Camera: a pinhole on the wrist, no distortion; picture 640 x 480 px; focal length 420.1 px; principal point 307.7 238.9 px. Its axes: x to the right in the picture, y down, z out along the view. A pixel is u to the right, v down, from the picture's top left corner.
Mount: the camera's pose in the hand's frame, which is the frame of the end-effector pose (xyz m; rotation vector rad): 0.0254 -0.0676 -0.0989 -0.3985 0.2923 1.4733
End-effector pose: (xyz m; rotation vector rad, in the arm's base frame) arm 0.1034 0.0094 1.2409 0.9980 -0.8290 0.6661
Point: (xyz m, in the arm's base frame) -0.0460 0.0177 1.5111
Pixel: 568 76
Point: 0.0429 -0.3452 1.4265
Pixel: 169 151
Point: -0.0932 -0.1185 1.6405
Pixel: 450 64
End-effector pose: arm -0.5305 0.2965 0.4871 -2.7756 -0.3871 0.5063
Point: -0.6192 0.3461 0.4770
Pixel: 116 454
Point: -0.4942 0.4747 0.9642
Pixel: behind the camera
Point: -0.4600 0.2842 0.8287
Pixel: behind the camera
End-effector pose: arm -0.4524 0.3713 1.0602 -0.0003 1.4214 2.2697
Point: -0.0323 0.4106 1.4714
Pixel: outside the picture
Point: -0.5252 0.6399 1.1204
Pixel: 190 40
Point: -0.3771 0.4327 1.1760
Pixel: 309 378
